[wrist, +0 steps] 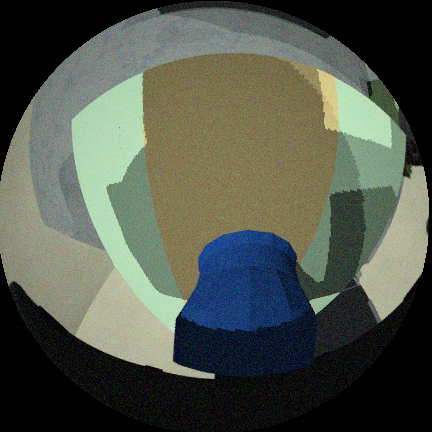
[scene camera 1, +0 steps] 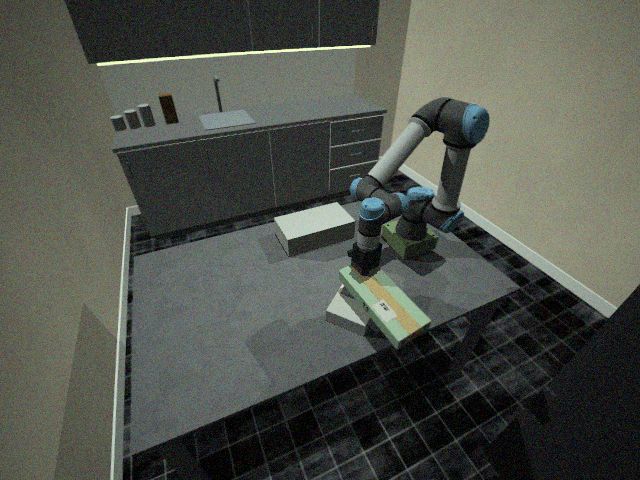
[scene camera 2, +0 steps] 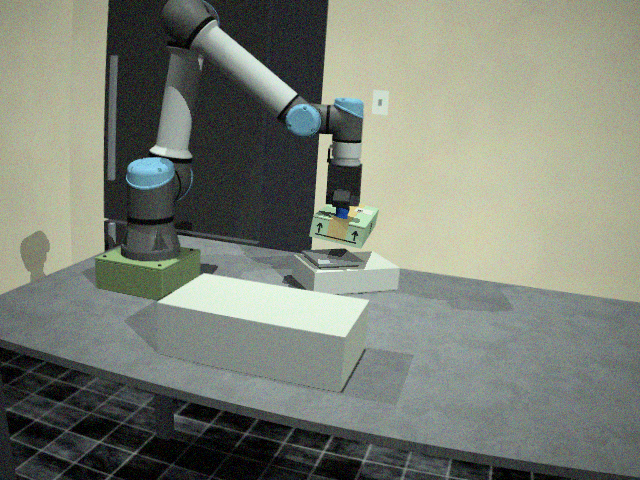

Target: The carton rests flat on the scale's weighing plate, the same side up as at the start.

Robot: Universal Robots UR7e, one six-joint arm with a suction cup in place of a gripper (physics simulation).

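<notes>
The green carton has an orange tape band, a white label on top and arrows pointing up on its end face. My suction gripper has its blue cup on the carton's top, over the tape near one end, and is shut on it. The carton hangs in the air and looks slightly tilted. In scene camera 2, the scale's dark weighing plate lies below the carton with a gap between, on a low white block. In scene camera 1 the carton hides the plate.
A large white box stands on the grey table. The arm's green base is beside it. A kitchen counter with a sink and canisters is along the back wall in scene camera 1.
</notes>
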